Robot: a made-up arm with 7 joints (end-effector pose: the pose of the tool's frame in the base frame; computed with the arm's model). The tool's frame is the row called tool. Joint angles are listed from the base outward.
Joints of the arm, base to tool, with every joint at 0 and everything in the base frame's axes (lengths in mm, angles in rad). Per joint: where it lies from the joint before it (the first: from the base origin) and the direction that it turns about. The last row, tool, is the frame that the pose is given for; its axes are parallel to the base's.
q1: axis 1 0 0 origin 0 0 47.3
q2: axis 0 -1 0 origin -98.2 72.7 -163.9
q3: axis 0 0 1 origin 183.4 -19.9 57.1
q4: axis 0 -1 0 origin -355.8 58.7 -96.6
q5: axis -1 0 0 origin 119.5 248 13.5
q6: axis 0 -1 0 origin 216.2 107.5 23.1
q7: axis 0 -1 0 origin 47.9 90.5 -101.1
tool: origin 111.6 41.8 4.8
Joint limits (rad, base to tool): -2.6..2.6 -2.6..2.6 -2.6..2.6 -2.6..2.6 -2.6..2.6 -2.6..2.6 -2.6..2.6
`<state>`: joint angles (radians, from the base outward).
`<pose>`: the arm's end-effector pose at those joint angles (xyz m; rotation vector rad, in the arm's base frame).
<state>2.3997 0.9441 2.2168 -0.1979 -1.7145 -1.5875 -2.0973</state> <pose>-0.1847 0.1604 -0.1212 -2.0671 0.8739 1.0363</pose>
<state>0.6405 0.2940 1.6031 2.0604 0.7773 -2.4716 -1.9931</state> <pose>-0.5310 -0.2352 -0.2971 -0.6785 1.7993 1.1639</pose>
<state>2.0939 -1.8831 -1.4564 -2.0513 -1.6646 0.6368 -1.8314</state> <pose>-0.8282 0.2245 0.6858 -0.1020 -1.7277 1.4437</pose>
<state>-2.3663 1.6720 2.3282 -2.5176 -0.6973 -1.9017 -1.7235</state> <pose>0.1759 0.3196 0.4352 0.8782 -0.5470 -1.7598</pose>
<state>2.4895 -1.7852 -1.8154 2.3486 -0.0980 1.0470 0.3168</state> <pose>-0.1130 0.0987 1.3248 0.7154 -2.1458 -0.6524</pose>
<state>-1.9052 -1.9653 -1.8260 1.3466 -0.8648 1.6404 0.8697</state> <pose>-0.0266 -1.0331 -0.1279 -1.3487 -0.2224 2.5341</pose>
